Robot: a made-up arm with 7 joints.
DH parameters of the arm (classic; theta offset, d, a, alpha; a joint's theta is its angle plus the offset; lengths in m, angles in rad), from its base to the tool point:
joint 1: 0 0.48 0 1.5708
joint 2: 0 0.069 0 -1.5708
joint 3: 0 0.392 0.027 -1.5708
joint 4: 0 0.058 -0.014 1.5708
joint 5: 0 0.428 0 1.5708
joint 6: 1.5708 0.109 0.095 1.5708
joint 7: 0 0.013 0 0
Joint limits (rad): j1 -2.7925..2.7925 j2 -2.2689..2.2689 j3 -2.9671..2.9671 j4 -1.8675..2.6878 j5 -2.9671..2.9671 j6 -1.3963..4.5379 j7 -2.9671..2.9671
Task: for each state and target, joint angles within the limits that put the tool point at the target. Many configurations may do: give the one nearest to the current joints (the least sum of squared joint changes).
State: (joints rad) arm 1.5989 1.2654 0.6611 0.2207 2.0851 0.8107 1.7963
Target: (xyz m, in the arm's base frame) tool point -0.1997 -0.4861 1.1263
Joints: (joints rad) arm 1.5504 1.0038 0.6081 0.5382 2.0666 0.9039 1.7963
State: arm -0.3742 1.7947 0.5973 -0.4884 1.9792 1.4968 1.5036
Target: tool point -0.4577 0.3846 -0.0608
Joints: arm -0.8852 2.0686 0.3574 -0.8232 2.0905 1.7462 1.5036
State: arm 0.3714 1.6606 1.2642 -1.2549 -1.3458 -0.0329 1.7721
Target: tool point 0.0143 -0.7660 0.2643
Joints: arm 0.8347 1.7241 1.3390 -0.9833 -1.3394 -0.0059 1.7721
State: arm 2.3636 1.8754 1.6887 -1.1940 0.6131 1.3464 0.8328
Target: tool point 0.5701 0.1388 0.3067
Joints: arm 2.3613 2.1148 1.4042 -1.5575 0.4902 1.4821 0.8328
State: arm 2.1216 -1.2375 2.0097 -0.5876 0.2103 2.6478 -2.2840
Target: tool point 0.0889 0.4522 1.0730
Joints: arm 1.8294 -0.4755 1.8150 -0.3250 0.1778 2.4221 -2.2840
